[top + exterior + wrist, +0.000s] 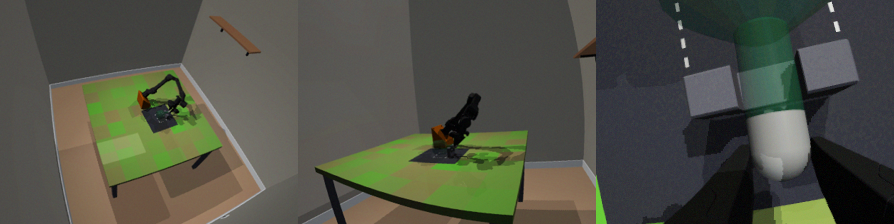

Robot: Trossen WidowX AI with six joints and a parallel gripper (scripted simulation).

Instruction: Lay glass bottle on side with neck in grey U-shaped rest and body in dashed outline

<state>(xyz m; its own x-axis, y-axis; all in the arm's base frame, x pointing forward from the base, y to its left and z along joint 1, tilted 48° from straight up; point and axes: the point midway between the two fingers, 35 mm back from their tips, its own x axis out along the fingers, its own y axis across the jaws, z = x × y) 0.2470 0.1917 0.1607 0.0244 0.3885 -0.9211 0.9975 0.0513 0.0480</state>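
Now: gripper tip 10 mm short of the green glass bottle, 50 mm to the left of it and 10 mm above it. The rest, counted from my gripper tip: dark mat: 20 mm ahead, 110 mm to the right, 60 mm below.
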